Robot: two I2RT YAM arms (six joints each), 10 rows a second.
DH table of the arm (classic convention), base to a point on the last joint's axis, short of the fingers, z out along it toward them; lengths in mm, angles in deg. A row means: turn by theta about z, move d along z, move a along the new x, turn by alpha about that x. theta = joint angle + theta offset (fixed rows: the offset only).
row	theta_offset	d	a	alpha
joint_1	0	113.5	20	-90
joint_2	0	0	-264	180
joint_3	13.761	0	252.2	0
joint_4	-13.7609	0	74	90
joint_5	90	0	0	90
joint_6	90	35.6	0	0
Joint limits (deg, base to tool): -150..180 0..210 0..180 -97..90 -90..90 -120..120
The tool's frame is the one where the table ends.
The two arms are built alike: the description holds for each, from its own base.
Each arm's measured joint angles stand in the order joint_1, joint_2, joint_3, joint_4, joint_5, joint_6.
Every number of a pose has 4 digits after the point. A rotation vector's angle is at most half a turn.
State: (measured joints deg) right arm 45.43 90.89 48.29 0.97 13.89 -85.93; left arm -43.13 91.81 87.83 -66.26 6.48 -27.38
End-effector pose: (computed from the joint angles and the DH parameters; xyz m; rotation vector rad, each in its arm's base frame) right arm 0.2350 0.2264 0.1837 -2.0913 1.0864 -0.6347; left arm 0.2263 -0.2175 0.3173 0.4249 2.8633 -0.4248
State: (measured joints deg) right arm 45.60 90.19 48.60 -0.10 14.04 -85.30; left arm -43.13 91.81 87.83 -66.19 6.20 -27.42
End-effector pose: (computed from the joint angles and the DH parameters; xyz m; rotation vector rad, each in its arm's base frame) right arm 0.2335 0.2261 0.1876 -2.0858 1.0956 -0.6307; left arm 0.2265 -0.2175 0.3173 0.4223 2.8606 -0.4197
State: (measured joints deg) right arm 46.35 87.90 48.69 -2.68 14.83 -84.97; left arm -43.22 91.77 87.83 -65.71 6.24 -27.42
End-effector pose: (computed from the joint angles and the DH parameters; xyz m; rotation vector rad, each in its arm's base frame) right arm 0.2266 0.2244 0.1966 -2.0885 1.0948 -0.6366; left arm 0.2267 -0.2183 0.3178 0.4243 2.8523 -0.4275
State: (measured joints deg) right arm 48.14 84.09 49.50 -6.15 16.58 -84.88; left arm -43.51 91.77 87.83 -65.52 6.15 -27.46
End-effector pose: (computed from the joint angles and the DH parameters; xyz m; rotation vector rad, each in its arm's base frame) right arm 0.2147 0.2244 0.2159 -2.0748 1.0714 -0.6588; left arm 0.2259 -0.2197 0.3180 0.4299 2.8484 -0.4290
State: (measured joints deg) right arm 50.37 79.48 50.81 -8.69 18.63 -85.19; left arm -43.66 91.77 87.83 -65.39 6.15 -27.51
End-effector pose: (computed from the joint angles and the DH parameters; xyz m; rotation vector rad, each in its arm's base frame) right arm 0.2008 0.2247 0.2428 -2.0273 1.0267 -0.6897; left arm 0.2255 -0.2204 0.3180 0.4323 2.8464 -0.4313
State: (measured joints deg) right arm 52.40 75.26 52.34 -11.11 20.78 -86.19; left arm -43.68 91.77 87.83 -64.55 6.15 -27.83
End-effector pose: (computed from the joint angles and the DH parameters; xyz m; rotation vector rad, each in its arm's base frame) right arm 0.1874 0.2226 0.2686 -1.9840 0.9793 -0.7264; left arm 0.2265 -0.2215 0.3186 0.4241 2.8346 -0.4430
